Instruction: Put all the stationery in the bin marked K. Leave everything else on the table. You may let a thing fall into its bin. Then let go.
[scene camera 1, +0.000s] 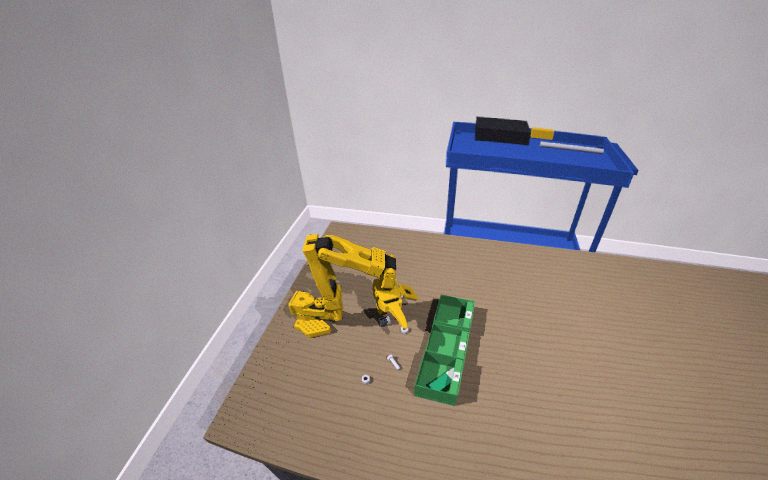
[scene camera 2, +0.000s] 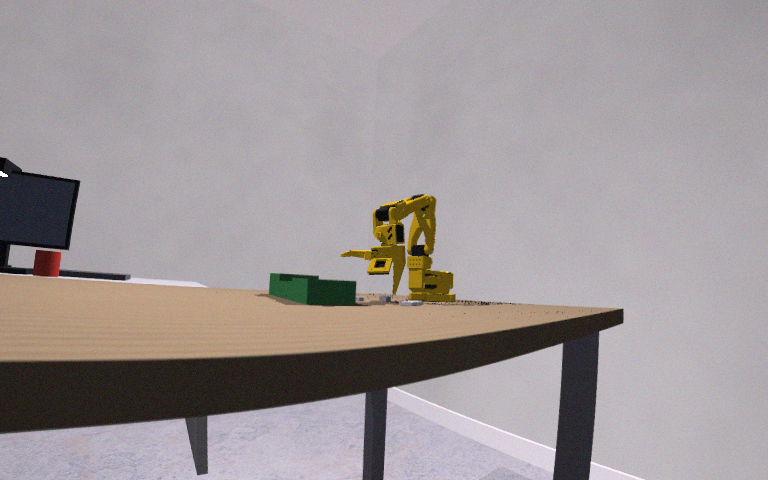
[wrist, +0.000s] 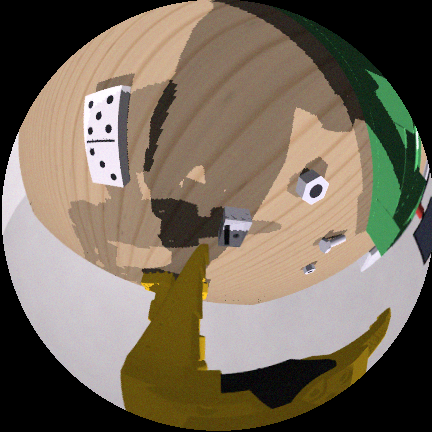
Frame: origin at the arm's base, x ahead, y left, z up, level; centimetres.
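Where they show: hand, its tool point: (scene camera 1: 380, 313) (scene camera 2: 392, 292) (wrist: 208, 251); arm's base, origin of its link: (scene camera 1: 324, 321) (scene camera 2: 425, 300).
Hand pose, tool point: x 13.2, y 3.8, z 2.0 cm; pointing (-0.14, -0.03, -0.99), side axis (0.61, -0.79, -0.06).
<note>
Things, the pixels of their top centre, and the offset from my tool point. "spot": a spot on its surface instead.
- small grey metal pencil sharpener, centre of its top: (wrist: 233, 235) (scene camera 1: 384, 319) dx +1.1, dy -1.0, dz -0.9 cm
- green bin row, a spot on its surface: (wrist: 384, 237) spot: dx +11.8, dy -13.8, dz +1.5 cm
- flat green-and-white piece, centre of its top: (scene camera 1: 444, 380) dx +17.1, dy -14.4, dz +0.0 cm
- large hex nut, centre of its top: (wrist: 315, 190) (scene camera 1: 404, 328) dx +6.3, dy -2.5, dz -1.2 cm
- bolt, centre of its top: (wrist: 337, 247) (scene camera 1: 394, 360) dx +5.9, dy -11.6, dz -0.7 cm
- small nut, centre of its top: (wrist: 309, 271) (scene camera 1: 365, 378) dx +1.0, dy -16.8, dz -1.2 cm
- white domino, centre of its top: (wrist: 98, 140) (scene camera 2: 411, 301) dx +1.9, dy +7.8, dz -1.3 cm
A small grey metal pencil sharpener (scene camera 1: 383, 320) (wrist: 241, 217) lies on the table. My gripper (scene camera 1: 410, 311) (scene camera 2: 368, 273) (wrist: 297, 278) is open and empty above the table, its moving jaw swung far out. In the wrist view the sharpener shows just past the fixed jaw's tip. A green bin row (scene camera 1: 435, 395) (scene camera 2: 331, 292) (wrist: 384, 237) with three compartments stands beside the arm. A flat green-and-white piece (scene camera 1: 438, 381) lies tilted in the front compartment in scene camera 1. The labels are too small to read, so I cannot tell which bin is K.
A large hex nut (scene camera 1: 404, 330) (wrist: 315, 190), a bolt (scene camera 1: 394, 362) (wrist: 332, 243) and a small nut (scene camera 1: 365, 379) (wrist: 309, 269) lie on the table. A white domino (wrist: 104, 135) lies at the wrist view's left. A blue cart (scene camera 1: 538, 170) stands behind the table.
</note>
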